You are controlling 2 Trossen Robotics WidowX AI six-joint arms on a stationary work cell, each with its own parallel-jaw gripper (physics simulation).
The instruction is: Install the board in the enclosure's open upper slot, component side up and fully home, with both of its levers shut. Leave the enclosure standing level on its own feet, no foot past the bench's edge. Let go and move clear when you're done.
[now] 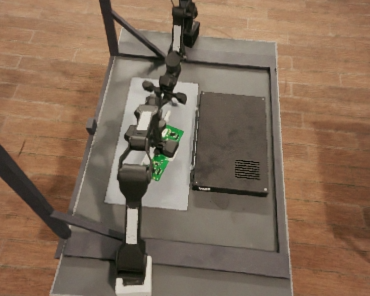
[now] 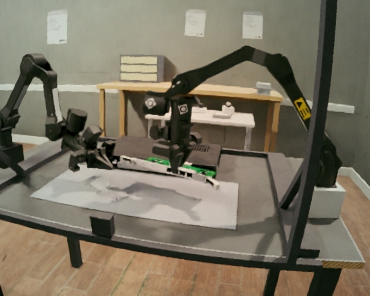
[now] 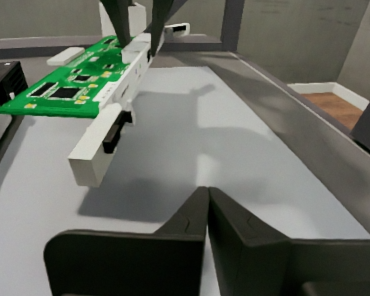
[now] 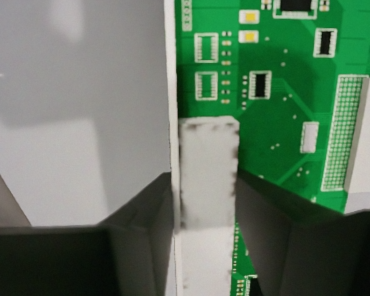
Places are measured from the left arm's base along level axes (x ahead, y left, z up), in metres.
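Where they show: left gripper, fingertip midpoint: (image 2: 112,168) (image 3: 206,195); right gripper, fingertip midpoint: (image 1: 152,152) (image 2: 176,171) (image 3: 140,55) (image 4: 201,180); left arm's base at its link origin: (image 1: 186,25) (image 2: 5,145); right arm's base at its link origin: (image 1: 133,274) (image 2: 323,183).
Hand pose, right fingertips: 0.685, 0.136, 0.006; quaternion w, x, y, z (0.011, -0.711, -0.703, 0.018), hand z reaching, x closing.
Observation:
Each offset is from my right fingertips to the top centre of the thing, as dx, dy, dz. "spot": to the spot under its first point. Level surfaces: height alone.
The green board (image 1: 159,168) (image 2: 201,171) (image 3: 75,85) (image 4: 280,120) is held component side up a little above the mat, beside the enclosure. Its white front panel @(-0.018, -0.010, +0.016) (image 2: 145,165) (image 3: 125,82) faces away from the enclosure. My right gripper (image 3: 140,55) (image 4: 201,180) is shut on the white block at the board's panel edge. My left gripper (image 2: 112,163) (image 3: 206,195) is shut and empty, near the board's near-end lever @(-0.177, -0.012, +0.014) (image 3: 95,145), which points out beyond the panel's end. The other lever @(+0.120, -0.035, +0.012) (image 2: 211,182) (image 3: 178,29) angles outward. The black enclosure @(-0.194, +0.244, -0.028) (image 1: 230,135) (image 2: 132,146) (image 3: 11,82) lies flat; its slots are not visible.
A pale mat @(dz -0.077) (image 1: 172,197) (image 2: 215,215) (image 3: 225,160) lies under the board. The bench has a raised dark rim @(spot: -0.247, +0.445, -0.079) (image 1: 279,150) and upright frame posts (image 1: 30,190) (image 2: 312,125). A small black block @(-0.037, -0.282, -0.021) (image 2: 102,225) sits at the bench's front edge.

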